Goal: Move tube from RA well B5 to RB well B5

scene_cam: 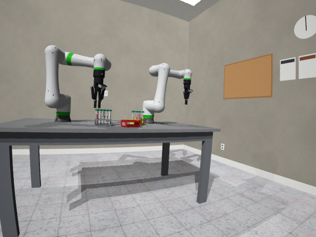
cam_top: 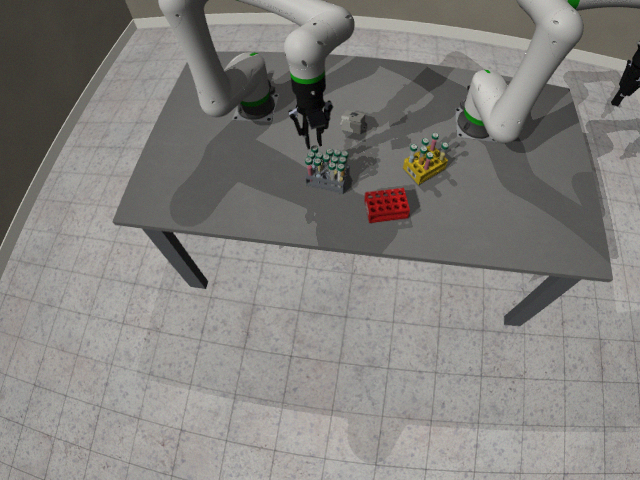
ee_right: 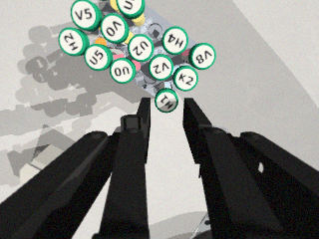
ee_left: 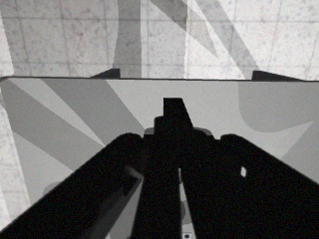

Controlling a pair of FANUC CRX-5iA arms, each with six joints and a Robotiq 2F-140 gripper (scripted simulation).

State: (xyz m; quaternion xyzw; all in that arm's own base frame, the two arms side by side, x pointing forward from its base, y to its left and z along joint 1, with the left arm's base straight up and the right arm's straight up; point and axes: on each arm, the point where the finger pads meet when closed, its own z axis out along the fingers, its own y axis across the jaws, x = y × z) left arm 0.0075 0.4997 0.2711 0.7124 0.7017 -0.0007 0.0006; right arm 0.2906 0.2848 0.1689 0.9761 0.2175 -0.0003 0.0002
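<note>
Now: the green-capped tube marked h1 100 mm below my right hand and 10 mm ahead of it. The rest, counted from my right hand: grey rack RA: 140 mm below, 50 mm to the left, 40 mm ahead; then small pale box: 220 mm behind, 120 mm below, 110 mm to the left; then green-capped tube marked k2: 100 mm below, 30 mm ahead, 10 mm to the right.
</note>
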